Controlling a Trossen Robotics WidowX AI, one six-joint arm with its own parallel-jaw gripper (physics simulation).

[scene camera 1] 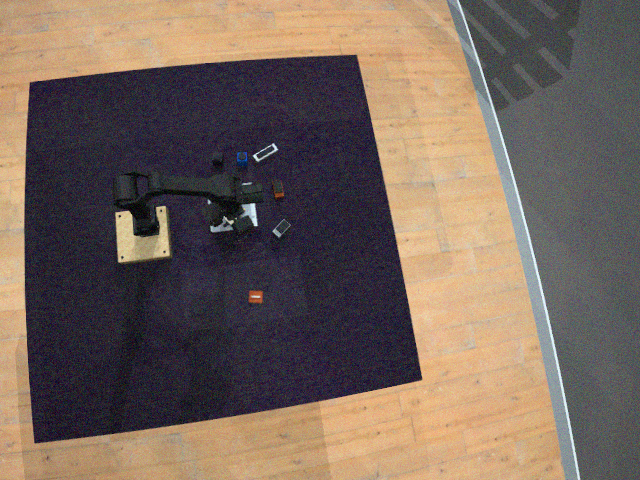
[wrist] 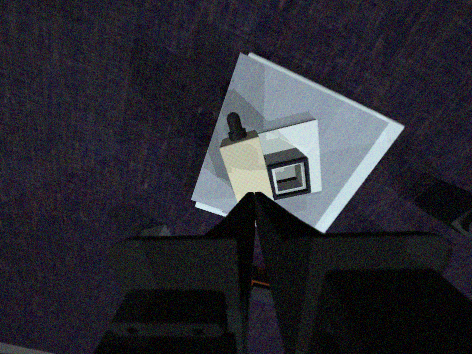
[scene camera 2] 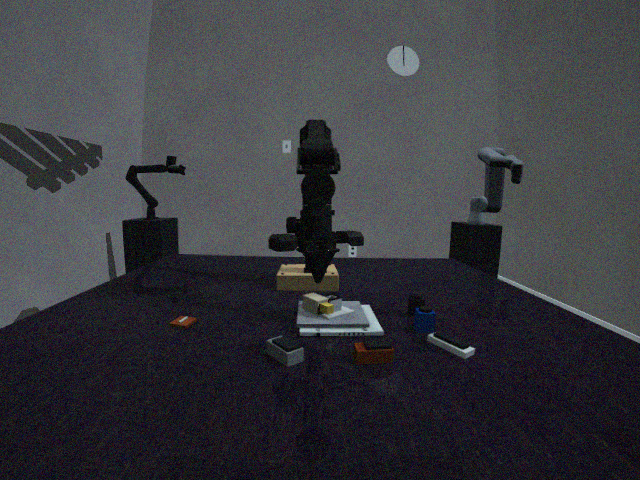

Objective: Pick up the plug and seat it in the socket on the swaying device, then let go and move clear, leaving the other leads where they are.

Labels:
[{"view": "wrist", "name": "my gripper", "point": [254,198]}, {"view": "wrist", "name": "plug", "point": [242,154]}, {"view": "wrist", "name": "black block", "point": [440,201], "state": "on the table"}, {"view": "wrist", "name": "device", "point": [312,142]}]

